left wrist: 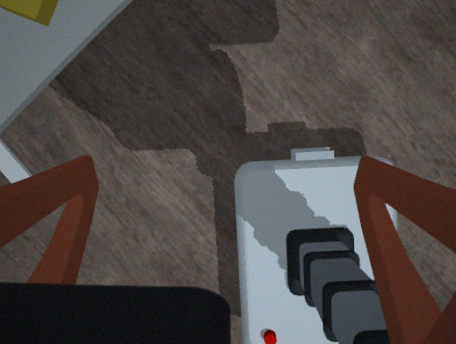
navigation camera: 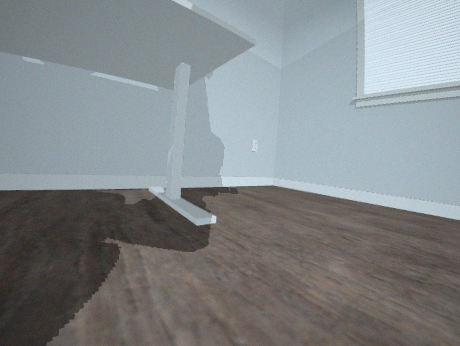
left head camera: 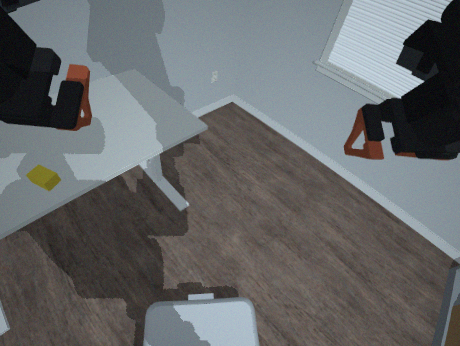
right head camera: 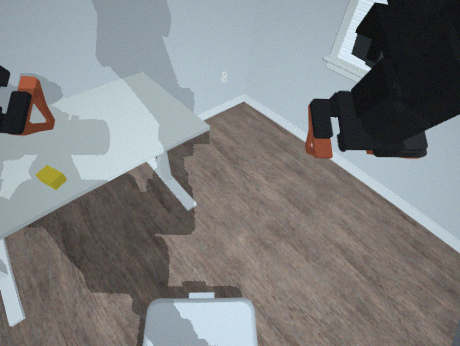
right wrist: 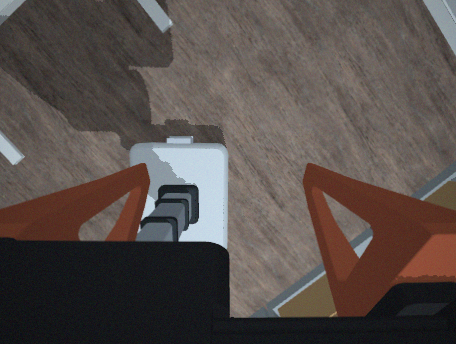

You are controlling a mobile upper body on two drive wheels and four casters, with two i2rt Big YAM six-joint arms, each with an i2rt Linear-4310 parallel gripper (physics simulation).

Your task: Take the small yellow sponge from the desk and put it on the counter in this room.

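Frame: origin at the left arm's base, x ahead, y left, z up, level; millimetres.
Where they show: left gripper, fingertip midpoint: (left wrist: 226,171) (left head camera: 52,116) (right head camera: 22,122); right gripper, fingertip midpoint: (left head camera: 371,150) (right head camera: 337,149) (right wrist: 226,172).
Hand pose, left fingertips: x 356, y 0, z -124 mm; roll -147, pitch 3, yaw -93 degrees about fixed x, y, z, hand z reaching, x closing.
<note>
After its pixels a point has its place.
The small yellow sponge (left head camera: 42,176) @(x 669, y 393, z -645 mm) (right head camera: 50,176) @(x 668, y 389, z -645 mm) lies on the white desk (left head camera: 137,122) @(x 1061, y 101, z -690 mm) (right head camera: 137,122) @(x 1074, y 126, z -690 mm) near its front edge, at the left of both head camera views. Part of the sponge (left wrist: 30,9) @(x 650, y 381, z -645 mm) shows at the top left corner of the left wrist view. My left gripper (left wrist: 226,171) @(x 356, y 0, z -124 mm) is open with nothing between its fingers, and appears above the desk in the left head camera view, apart from the sponge. My right gripper (right wrist: 226,172) @(x 333, y -455, z -143 mm) (left head camera: 390,150) is open and empty, at the right, away from the desk. The counter does not show.
Desk legs (right head camera: 180,190) (navigation camera: 175,135) @(x 1217, y 84, z -1076 mm) reach the floor under the desk. My white base (left head camera: 225,320) @(x 218, y -335, z -1150 mm) (right wrist: 207,165) @(x 210, y -377, z -1150 mm) is at the bottom of the views. A grey shelf unit (left head camera: 448,300) @(x 142, y -1946, z -1353 mm) with a brown box stands at the lower right. Walls meet in a corner beyond the desk; a window (navigation camera: 410,45) @(x 1532, y -1394, z -238 mm) is at right.
</note>
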